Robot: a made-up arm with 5 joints. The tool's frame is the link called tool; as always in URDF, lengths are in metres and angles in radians. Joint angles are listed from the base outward.
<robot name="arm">
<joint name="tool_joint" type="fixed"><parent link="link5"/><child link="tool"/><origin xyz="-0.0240 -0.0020 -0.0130" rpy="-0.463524 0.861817 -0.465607"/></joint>
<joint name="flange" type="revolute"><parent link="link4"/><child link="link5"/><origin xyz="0.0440 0.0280 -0.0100" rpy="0.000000 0.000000 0.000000"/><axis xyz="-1 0 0"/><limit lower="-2.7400" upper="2.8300"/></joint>
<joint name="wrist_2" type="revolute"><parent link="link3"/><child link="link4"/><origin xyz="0.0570 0.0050 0.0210" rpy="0.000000 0.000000 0.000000"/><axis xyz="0 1 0"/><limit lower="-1.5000" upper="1.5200"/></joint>
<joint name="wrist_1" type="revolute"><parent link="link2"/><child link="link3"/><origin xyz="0.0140 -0.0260 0.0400" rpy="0.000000 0.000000 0.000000"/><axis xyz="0 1 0"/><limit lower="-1.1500" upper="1.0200"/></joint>
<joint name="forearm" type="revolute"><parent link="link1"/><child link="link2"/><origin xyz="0.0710 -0.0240 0.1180" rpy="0.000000 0.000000 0.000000"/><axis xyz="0 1 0"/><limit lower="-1.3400" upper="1.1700"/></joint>
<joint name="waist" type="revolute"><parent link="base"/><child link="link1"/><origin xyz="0.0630 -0.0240 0.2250" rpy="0.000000 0.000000 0.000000"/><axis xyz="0 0 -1"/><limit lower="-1.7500" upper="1.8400"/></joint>
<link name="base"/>
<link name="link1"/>
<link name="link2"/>
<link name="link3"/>
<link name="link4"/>
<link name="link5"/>
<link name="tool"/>
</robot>
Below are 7 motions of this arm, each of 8 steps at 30 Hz.
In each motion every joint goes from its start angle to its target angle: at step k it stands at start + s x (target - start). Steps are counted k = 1, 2, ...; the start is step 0. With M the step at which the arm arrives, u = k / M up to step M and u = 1 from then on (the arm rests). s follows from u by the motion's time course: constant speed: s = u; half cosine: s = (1 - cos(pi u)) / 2; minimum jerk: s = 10 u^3 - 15 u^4 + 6 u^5.
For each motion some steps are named. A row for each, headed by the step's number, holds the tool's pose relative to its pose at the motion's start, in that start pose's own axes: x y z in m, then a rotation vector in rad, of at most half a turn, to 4 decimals.
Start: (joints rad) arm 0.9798 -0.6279 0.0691 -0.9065 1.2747
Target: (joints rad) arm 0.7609 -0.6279 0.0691 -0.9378 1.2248
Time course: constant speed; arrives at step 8
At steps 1, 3, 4, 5, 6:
1: -0.0024 0.0008 0.0018 0.0228 0.0005 0.0250
3: -0.0073 0.0021 0.0055 0.0683 0.0016 0.0749
4: -0.0098 0.0026 0.0073 0.0911 0.0024 0.0999
5: -0.0123 0.0031 0.0092 0.1138 0.0032 0.1249
6: -0.0148 0.0034 0.0110 0.1366 0.0040 0.1499

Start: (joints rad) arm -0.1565 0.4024 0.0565 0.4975 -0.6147
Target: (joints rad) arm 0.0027 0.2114 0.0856 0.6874 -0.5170
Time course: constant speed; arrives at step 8
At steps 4, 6, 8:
4: -0.0079 -0.0126 -0.0037 0.0482 0.0019 -0.0145
6: -0.0115 -0.0188 -0.0062 0.0720 0.0038 -0.0214
8: -0.0149 -0.0249 -0.0090 0.0958 0.0063 -0.0280

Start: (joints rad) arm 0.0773 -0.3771 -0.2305 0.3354 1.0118
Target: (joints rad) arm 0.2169 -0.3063 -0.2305 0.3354 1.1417
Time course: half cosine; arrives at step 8
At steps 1, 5, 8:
1: 0.0006 -0.0001 -0.0004 -0.0051 0.0050 -0.0048
5: 0.0105 -0.0016 -0.0076 -0.0942 0.0903 -0.0835
8: 0.0150 -0.0025 -0.0114 -0.1376 0.1304 -0.1179

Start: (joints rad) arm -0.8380 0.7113 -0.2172 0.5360 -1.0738
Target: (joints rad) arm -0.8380 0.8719 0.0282 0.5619 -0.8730
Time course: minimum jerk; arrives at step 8
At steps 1, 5, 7, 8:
1: 0.0004 -0.0003 0.0001 0.0018 0.0046 -0.0058
5: 0.0176 -0.0140 0.0014 0.0669 0.2234 -0.2542
7: 0.0232 -0.0193 0.0006 0.0844 0.3107 -0.3397
8: 0.0235 -0.0197 0.0005 0.0854 0.3163 -0.3449

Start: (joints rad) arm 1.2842 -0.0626 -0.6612 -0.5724 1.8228
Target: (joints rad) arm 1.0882 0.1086 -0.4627 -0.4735 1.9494
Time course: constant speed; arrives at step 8
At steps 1, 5, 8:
1: -0.0050 0.0027 0.0023 -0.0307 -0.0363 0.0359
5: -0.0271 0.0111 0.0106 -0.1434 -0.1998 0.1693
8: -0.0453 0.0146 0.0155 -0.2167 -0.3404 0.2577

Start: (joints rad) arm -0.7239 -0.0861 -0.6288 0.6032 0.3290
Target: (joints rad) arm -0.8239 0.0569 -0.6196 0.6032 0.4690
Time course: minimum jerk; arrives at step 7
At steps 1, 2, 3, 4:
1: 0.0002 0.0004 0.0002 -0.0050 0.0012 -0.0002
2: 0.0010 0.0024 0.0011 -0.0315 0.0073 -0.0015
3: 0.0025 0.0062 0.0028 -0.0806 0.0174 -0.0040
4: 0.0042 0.0108 0.0047 -0.1398 0.0277 -0.0072

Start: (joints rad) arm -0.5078 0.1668 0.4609 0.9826 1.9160
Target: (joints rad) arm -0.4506 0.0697 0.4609 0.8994 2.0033
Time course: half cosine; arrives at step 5
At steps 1, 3, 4, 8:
1: 0.0001 0.0003 -0.0009 0.0090 0.0099 -0.0112
3: 0.0005 0.0024 -0.0064 0.0590 0.0716 -0.0755
4: 0.0006 0.0034 -0.0089 0.0799 0.1012 -0.1034
8: 0.0007 0.0039 -0.0099 0.0876 0.1129 -0.1139

